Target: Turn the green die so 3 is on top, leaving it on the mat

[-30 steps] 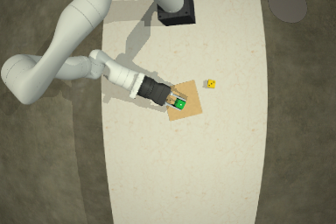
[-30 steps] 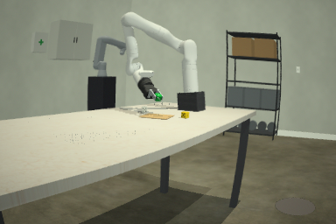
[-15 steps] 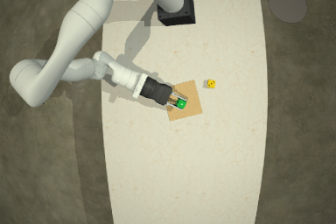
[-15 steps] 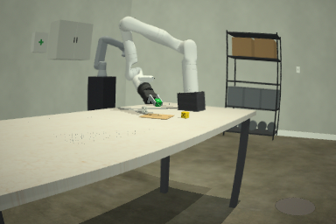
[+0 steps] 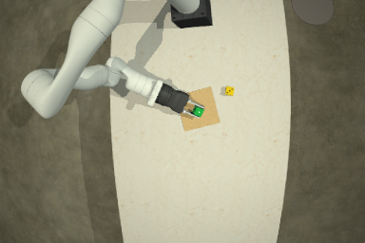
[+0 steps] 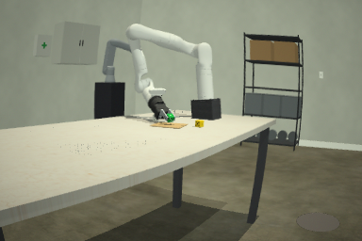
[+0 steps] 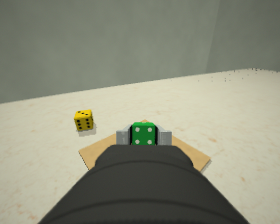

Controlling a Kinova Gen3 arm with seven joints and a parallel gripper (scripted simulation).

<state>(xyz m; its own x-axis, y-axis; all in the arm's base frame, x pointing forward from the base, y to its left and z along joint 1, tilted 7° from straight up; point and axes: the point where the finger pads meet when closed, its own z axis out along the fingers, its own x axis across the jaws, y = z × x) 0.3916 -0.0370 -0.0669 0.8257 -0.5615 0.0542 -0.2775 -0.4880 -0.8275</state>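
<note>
My hand is right at the green die. The rest, counted from my hand: white die 110 mm behind, 130 mm to the right, 30 mm below; yellow die 60 mm behind, 130 mm to the left, 30 mm below; tan mat 40 mm below.
</note>
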